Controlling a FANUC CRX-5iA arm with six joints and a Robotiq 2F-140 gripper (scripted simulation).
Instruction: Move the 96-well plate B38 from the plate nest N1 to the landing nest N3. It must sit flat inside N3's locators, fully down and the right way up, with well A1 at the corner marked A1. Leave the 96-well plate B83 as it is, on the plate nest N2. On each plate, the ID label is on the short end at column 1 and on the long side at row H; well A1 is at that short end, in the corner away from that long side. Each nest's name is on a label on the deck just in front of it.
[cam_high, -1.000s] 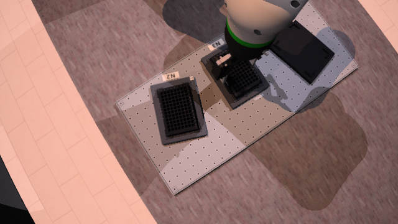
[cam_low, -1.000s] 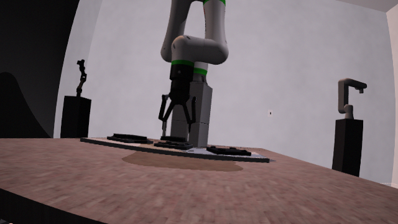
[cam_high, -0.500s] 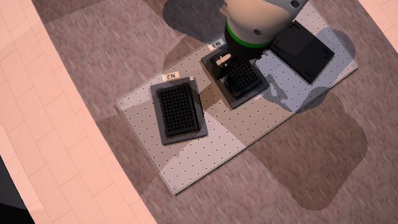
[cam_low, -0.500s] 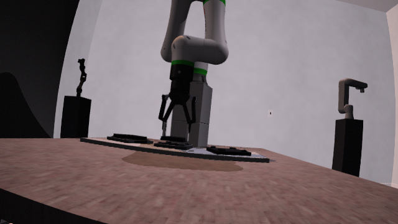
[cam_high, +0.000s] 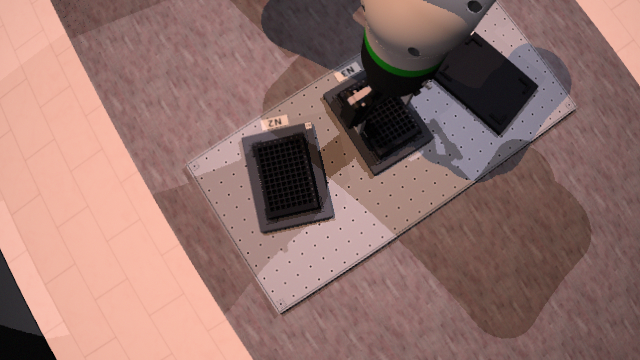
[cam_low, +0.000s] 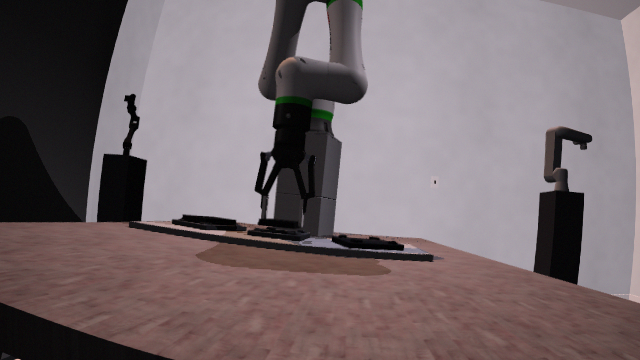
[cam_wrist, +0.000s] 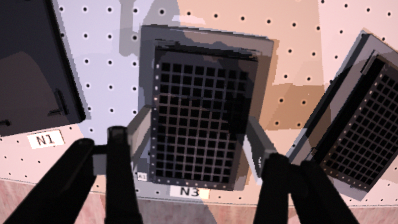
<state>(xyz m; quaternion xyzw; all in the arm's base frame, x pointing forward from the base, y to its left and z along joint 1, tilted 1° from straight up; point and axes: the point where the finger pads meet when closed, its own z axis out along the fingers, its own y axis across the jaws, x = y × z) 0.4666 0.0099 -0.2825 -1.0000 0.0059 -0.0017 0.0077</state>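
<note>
My gripper is now 50 mm above the landing nest N3. Round my hand: A1 mark: 70 mm behind, 60 mm to the left, 40 mm below; N2 label: 150 mm to the right, 90 mm behind, 50 mm below; N3 label: 100 mm behind, 50 mm below.
</note>
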